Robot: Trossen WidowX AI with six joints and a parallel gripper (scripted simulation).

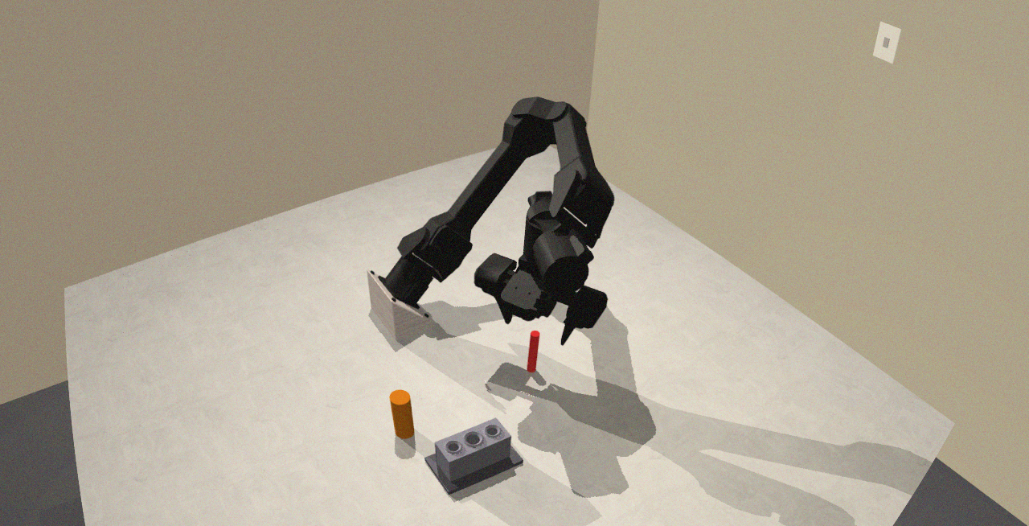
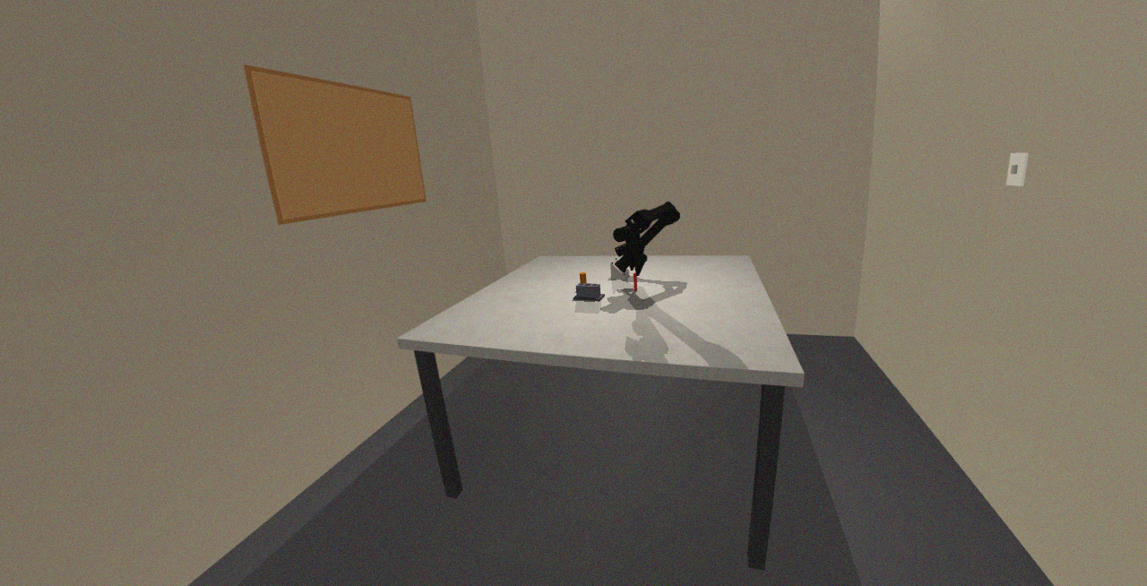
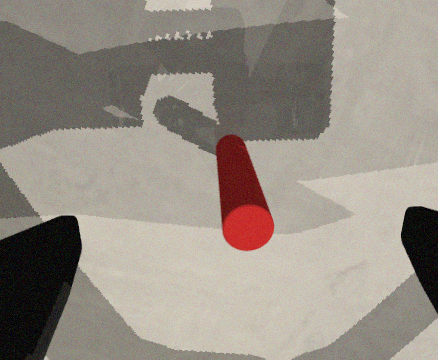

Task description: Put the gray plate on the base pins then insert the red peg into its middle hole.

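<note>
My gripper tip is now 4 cm above the red peg. The rest, counted from my gripper tip: gray plate 18 cm to the right, 11 cm ahead, 4 cm below; orange cylinder 24 cm to the right, 4 cm below, 1 cm ahead; base 18 cm to the right, 11 cm ahead, 7 cm below.
</note>
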